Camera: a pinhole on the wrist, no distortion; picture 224 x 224 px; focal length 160.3 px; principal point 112.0 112.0 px. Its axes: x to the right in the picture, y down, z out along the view. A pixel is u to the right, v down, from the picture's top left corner.
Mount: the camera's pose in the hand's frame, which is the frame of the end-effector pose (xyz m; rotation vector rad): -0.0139 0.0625 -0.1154 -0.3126 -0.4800 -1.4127
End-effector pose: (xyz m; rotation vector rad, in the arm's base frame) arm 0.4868 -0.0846 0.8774 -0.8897 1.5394 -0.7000
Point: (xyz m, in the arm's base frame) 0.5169 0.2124 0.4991
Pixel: 10 127
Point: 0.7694 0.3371 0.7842
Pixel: 117 35
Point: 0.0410 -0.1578 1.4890
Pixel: behind the camera
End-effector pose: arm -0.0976 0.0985 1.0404 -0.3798 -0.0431 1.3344
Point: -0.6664 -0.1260 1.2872
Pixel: 78 32
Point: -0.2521 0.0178 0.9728
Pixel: 44 15
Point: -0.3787 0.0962 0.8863
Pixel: outside the picture
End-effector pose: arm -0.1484 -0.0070 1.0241 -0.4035 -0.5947 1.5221
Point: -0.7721 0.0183 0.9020
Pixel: 43 155
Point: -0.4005 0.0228 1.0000
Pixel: 106 165
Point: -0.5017 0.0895 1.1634
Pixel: 151 186
